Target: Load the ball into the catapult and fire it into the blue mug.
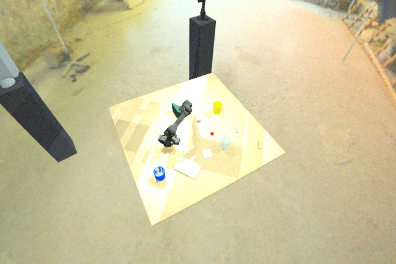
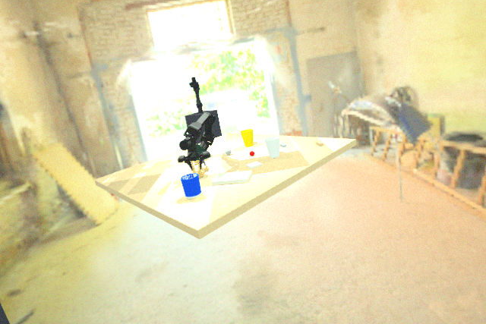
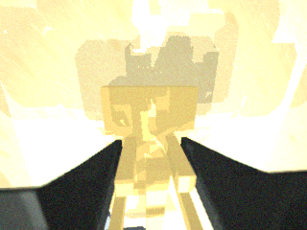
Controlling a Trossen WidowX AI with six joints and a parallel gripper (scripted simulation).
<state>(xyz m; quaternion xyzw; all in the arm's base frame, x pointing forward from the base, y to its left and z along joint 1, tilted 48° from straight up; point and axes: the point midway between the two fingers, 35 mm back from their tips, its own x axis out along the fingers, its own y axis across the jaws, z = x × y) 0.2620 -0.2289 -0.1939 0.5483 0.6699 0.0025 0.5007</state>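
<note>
Right now the red ball is 11 cm ahead of my gripper tip, 40 cm to the left of it and 2 cm below it. Also, from my gripper tip: wooden catapult (4 cm behind, 6 cm to the left, 2 cm above); then white slab (27 cm ahead, 2 cm to the left, 3 cm below); then blue mug (20 cm ahead, 21 cm to the right, 1 cm below).
</note>
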